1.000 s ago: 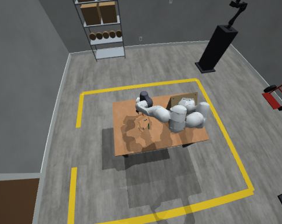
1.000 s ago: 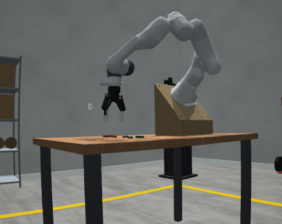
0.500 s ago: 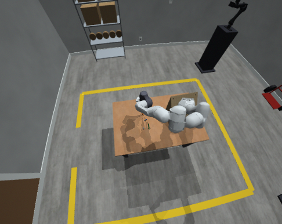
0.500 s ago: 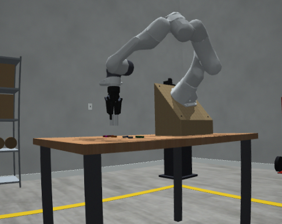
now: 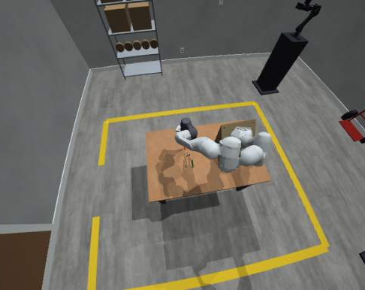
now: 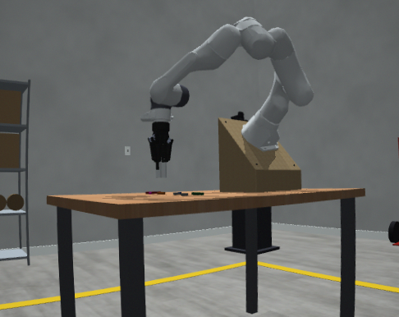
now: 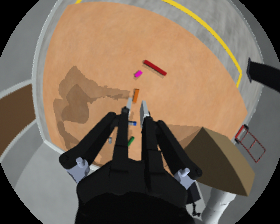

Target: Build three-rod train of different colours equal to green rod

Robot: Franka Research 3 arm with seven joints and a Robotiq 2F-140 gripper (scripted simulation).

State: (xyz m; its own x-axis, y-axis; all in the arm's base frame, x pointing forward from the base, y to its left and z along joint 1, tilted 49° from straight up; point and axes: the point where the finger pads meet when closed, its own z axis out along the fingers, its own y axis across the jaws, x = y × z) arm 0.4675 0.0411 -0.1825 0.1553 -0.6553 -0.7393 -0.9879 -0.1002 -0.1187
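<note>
My hand is 10 cm above the orange rod. The rest, counted from my hand: magenta rod 2 cm ahead, 6 cm to the right, 10 cm below; red rod 2 cm behind, 10 cm to the right, 10 cm below; small blue rod 3 cm behind, 9 cm to the left, 10 cm below.
</note>
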